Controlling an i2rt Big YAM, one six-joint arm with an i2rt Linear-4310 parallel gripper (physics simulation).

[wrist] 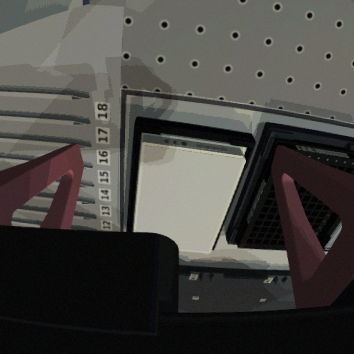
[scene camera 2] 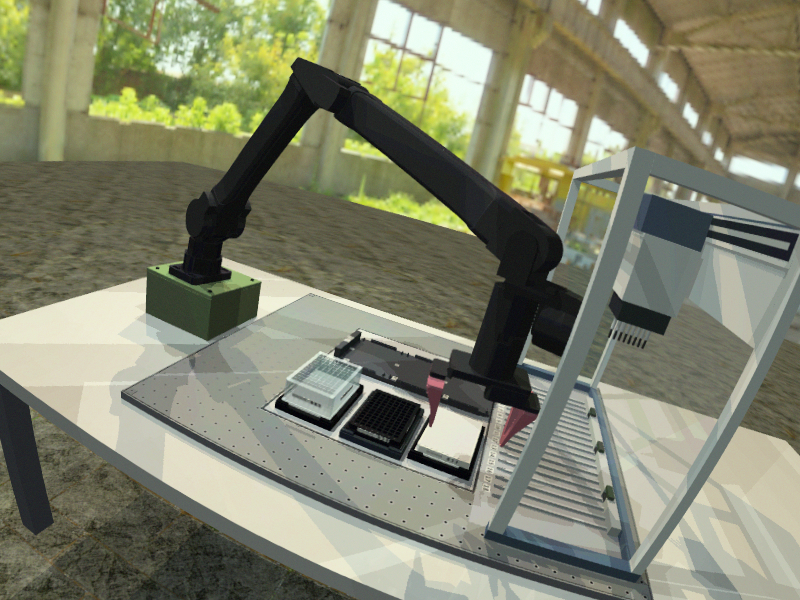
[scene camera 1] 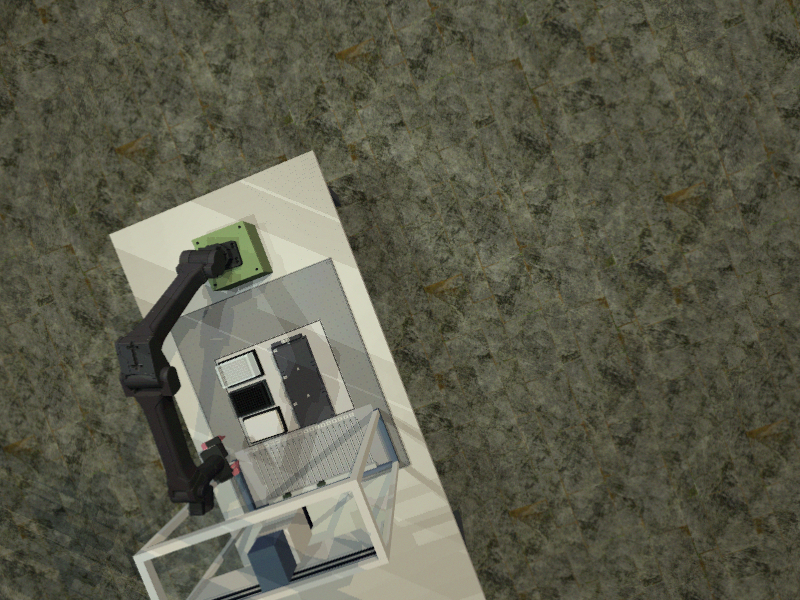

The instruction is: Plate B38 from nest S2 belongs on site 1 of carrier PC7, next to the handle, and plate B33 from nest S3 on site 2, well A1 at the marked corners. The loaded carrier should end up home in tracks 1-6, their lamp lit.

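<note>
My gripper is open and empty, pointing down above the white plate in the nest nearest the tracks. In the wrist view one finger overlaps the track numbers, the other the black plate in the middle nest. A clear plate sits in the nest nearest the arm base. Plate and nest labels are unreadable. The dark carrier lies beside the nests, with no plate on it.
The slotted track deck lies beyond the white plate; numbers 12 to 18 show in the wrist view. A frame with a pipetting head rises over it. The green arm base stands opposite.
</note>
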